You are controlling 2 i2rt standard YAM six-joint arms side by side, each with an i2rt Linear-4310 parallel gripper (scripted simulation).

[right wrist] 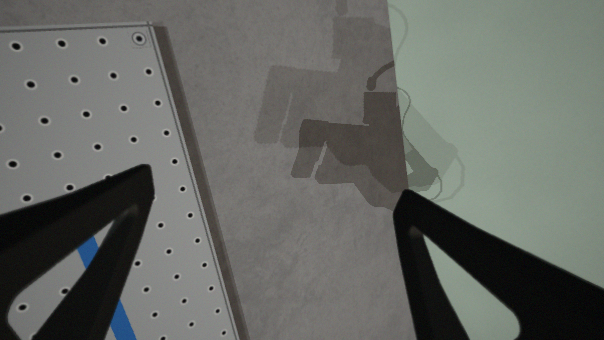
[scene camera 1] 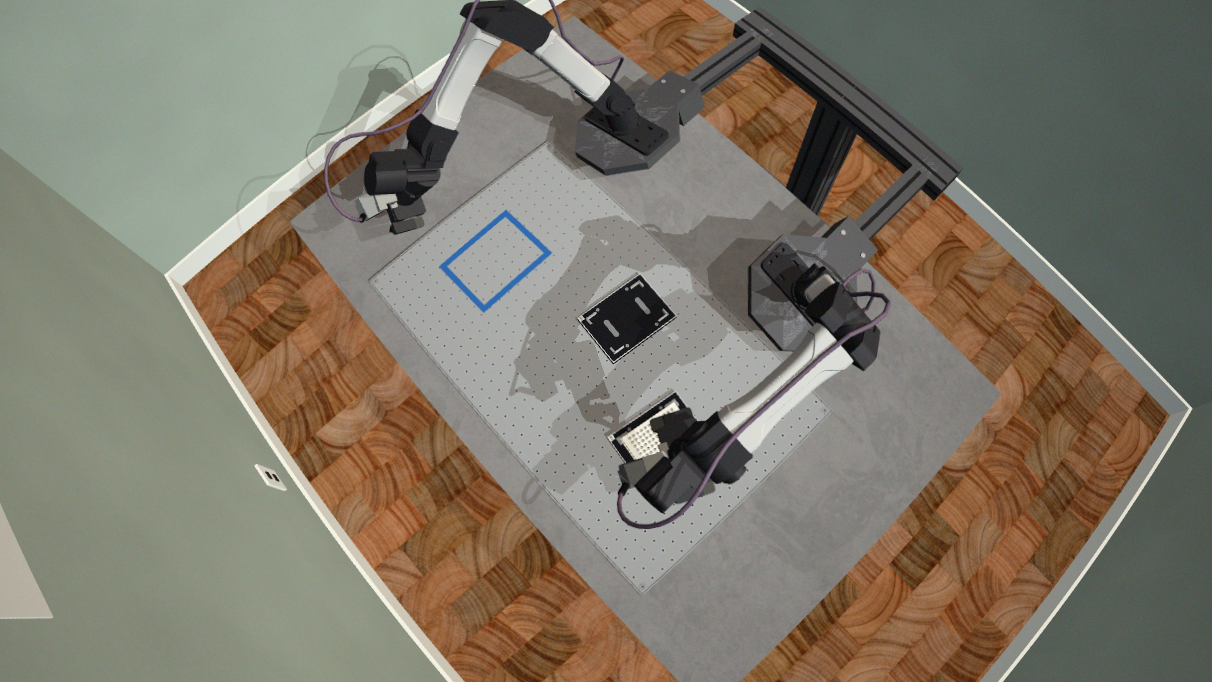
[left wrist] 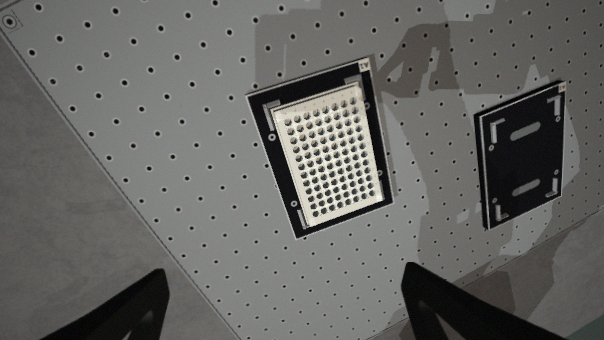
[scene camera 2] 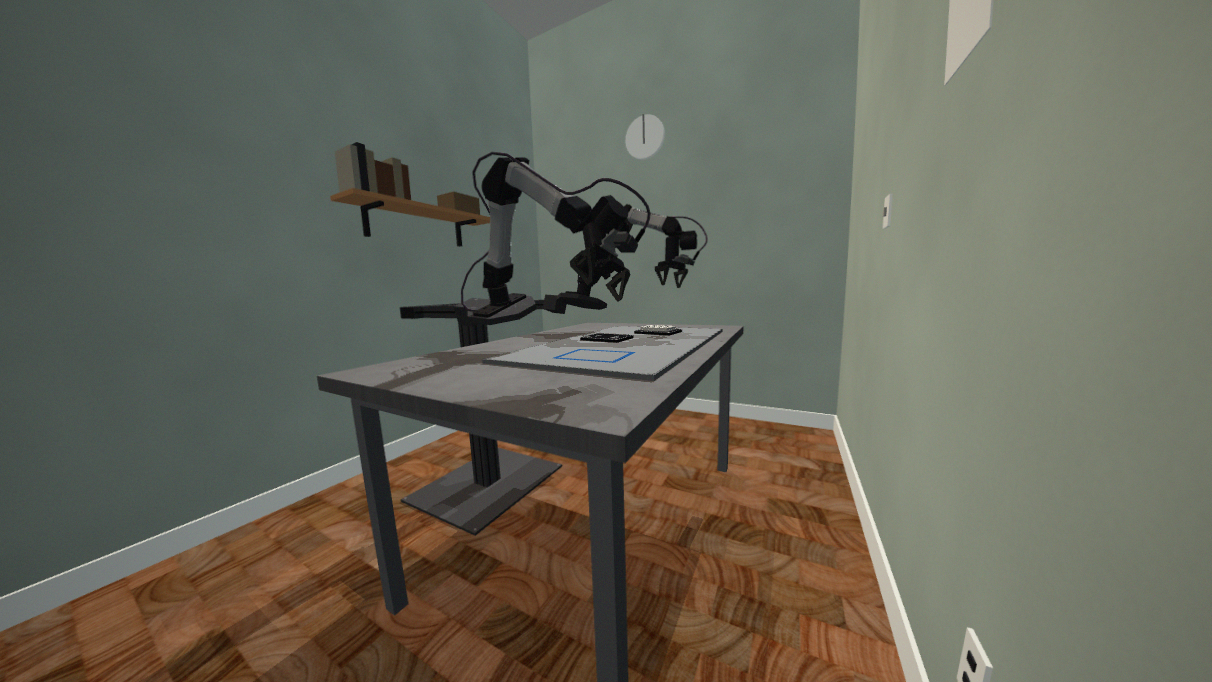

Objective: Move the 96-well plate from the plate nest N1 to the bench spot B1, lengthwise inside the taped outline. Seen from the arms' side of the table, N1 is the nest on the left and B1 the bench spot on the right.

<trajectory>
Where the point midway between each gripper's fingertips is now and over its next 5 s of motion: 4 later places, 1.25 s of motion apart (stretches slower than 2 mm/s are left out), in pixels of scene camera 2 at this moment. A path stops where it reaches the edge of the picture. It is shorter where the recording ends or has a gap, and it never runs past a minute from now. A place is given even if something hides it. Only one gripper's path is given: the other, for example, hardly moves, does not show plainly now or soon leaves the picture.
My right gripper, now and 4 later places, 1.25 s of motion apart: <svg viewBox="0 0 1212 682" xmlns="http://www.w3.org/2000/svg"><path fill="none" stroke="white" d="M605 292L568 282L552 276L577 296L603 312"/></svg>
</trajectory>
